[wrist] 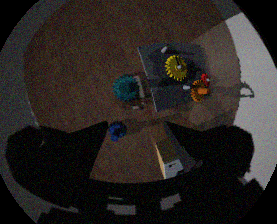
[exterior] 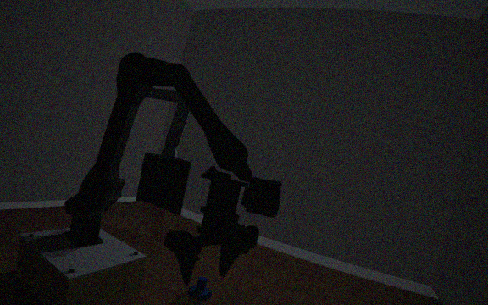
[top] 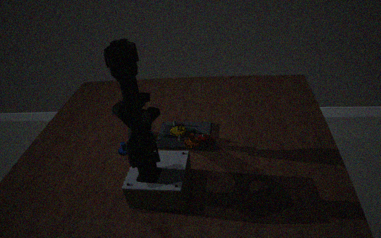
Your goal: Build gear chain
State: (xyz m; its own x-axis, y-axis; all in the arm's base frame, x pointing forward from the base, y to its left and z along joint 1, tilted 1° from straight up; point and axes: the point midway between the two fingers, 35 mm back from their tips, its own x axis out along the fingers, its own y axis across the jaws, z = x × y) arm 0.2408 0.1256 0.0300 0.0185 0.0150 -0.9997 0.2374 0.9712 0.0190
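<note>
My gripper tip is 60 mm to the right of the blue gear, 60 mm above it and 50 mm past it. Also, from my gripper tip: red gear: 240 mm to the right, 60 mm below, 50 mm ahead; then orange gear: 200 mm to the right, 50 mm below, 20 mm ahead; then teal gear: 60 mm below, 60 mm ahead, 10 mm to the left.
</note>
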